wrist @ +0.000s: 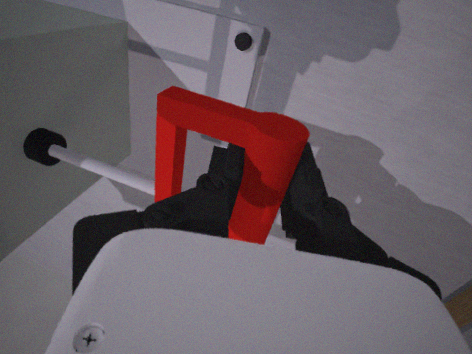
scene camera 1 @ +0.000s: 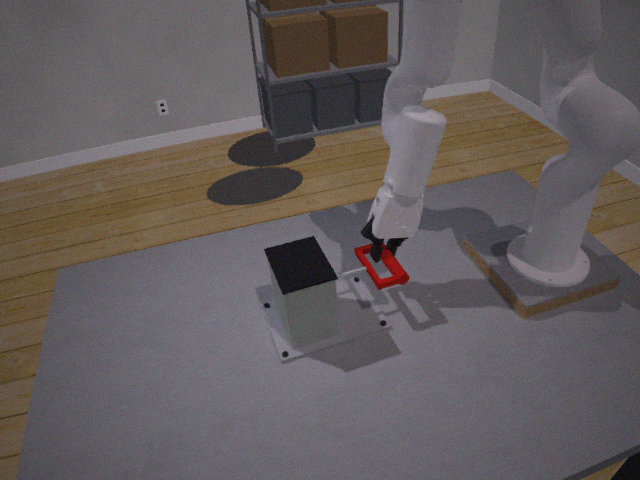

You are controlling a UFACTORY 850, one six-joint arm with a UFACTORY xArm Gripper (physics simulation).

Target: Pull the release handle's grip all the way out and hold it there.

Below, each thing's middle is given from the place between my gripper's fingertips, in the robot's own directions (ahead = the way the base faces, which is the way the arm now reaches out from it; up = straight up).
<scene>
Now: hand 150 mm short of the base plate (wrist: pixel 213 55), 80 mm above it and 10 mm to the right of it.
</scene>
